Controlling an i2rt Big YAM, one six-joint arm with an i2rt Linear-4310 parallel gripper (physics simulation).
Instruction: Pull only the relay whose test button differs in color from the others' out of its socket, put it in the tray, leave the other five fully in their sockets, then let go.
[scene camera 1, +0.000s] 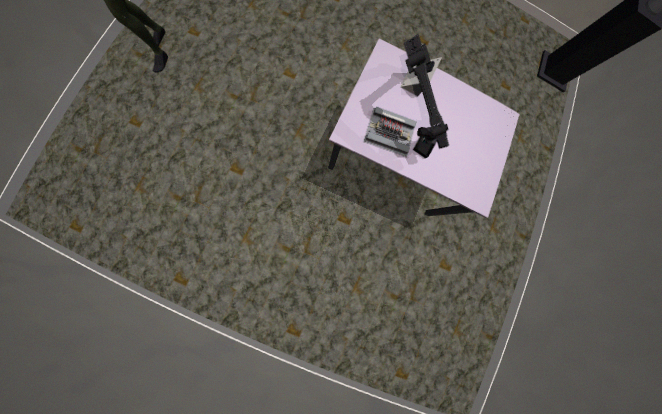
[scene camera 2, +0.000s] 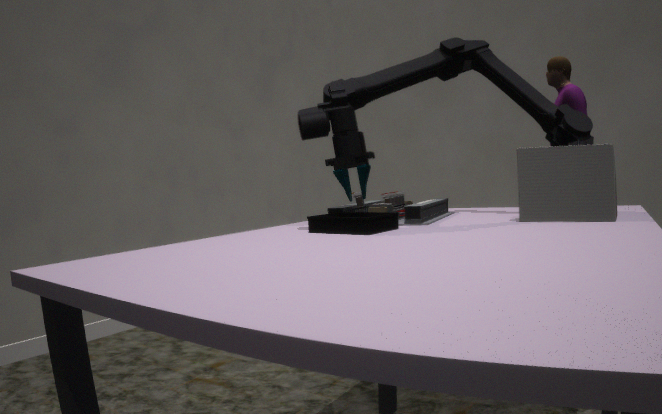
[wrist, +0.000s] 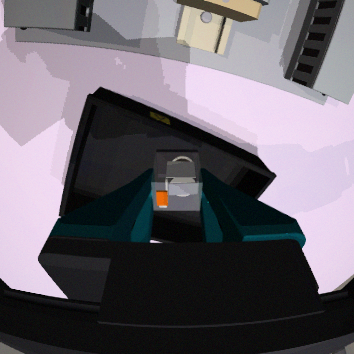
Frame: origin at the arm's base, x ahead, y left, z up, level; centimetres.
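Seen in the pictures: gripper, fingertip midpoint: (scene camera 1: 423, 140) (scene camera 2: 357, 200) (wrist: 176, 176); arm's base, link origin: (scene camera 2: 577, 174).
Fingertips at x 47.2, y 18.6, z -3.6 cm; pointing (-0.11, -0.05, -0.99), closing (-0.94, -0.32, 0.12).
Pixels of each thing's middle, then the offset from my fingertips to it. "spot": a spot on its surface instead.
- clear-cased relay, body centre: (wrist: 176, 175) (scene camera 2: 357, 201) dx -0.1, dy +0.1, dz -0.4 cm
- black tray, body centre: (wrist: 164, 184) (scene camera 2: 353, 222) (scene camera 1: 425, 144) dx -0.8, dy +4.0, dz -4.6 cm
- tan end block, surface spot: (wrist: 204, 30) spot: dx +0.1, dy -8.8, dz -6.0 cm
My gripper (scene camera 2: 359, 198) (wrist: 176, 176) is shut on a clear-cased relay (scene camera 2: 359, 201) (wrist: 183, 175) with an orange test button. The relay is upright between the teal fingertips, over the black tray (scene camera 2: 353, 224) (wrist: 73, 165). Its lower end is hidden behind the tray's wall in the scene camera 2 view, so I cannot tell if it touches the tray floor. The tray also shows in the scene camera 1 view (scene camera 1: 424, 147), partly under the wrist. The row of other relays (scene camera 1: 391, 128) (scene camera 2: 393, 198) stands on the panel beside the tray; their buttons are too small to tell.
The grey panel has slotted wire ducts (scene camera 1: 387, 143) (scene camera 2: 426, 211) (wrist: 312, 45) along its sides. A tan end block (wrist: 204, 30) sits on the rail near the tray. The arm stands on a pale base block (scene camera 2: 567, 183) at the table's far side. A person (scene camera 2: 571, 95) is behind it.
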